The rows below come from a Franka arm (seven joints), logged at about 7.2 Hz.
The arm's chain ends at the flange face. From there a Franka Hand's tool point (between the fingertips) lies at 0.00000 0.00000 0.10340 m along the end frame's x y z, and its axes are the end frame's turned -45 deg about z.
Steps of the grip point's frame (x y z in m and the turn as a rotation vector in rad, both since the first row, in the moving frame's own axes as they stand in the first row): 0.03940, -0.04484, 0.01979, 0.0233, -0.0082, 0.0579; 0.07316, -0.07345, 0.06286, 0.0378, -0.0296, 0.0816; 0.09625, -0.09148, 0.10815, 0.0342, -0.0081, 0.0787; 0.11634, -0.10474, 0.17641, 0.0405, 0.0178, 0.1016; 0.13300, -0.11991, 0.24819, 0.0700, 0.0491, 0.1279; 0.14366, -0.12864, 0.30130, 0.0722, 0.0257, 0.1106; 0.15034, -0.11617, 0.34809, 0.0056, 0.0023, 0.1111; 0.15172, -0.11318, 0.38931, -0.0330, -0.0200, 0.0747; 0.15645, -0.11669, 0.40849, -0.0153, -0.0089, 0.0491
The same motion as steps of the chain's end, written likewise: -0.00158, -0.05840, 0.01982, 0.0107, -0.0223, 0.0579; 0.00469, -0.10287, 0.06298, 0.0058, -0.0477, 0.0816; 0.00639, -0.13072, 0.10821, 0.0185, -0.0299, 0.0787; 0.00964, -0.15199, 0.17651, 0.0412, -0.0161, 0.1016; 0.01022, -0.17006, 0.24857, 0.0842, -0.0148, 0.1279; 0.01362, -0.18522, 0.30160, 0.0692, -0.0329, 0.1106; 0.02437, -0.18786, 0.34809, 0.0056, -0.0023, 0.1111; 0.02645, -0.19122, 0.38939, -0.0375, 0.0092, 0.0747; 0.02769, -0.19492, 0.40851, -0.0171, 0.0045, 0.0491
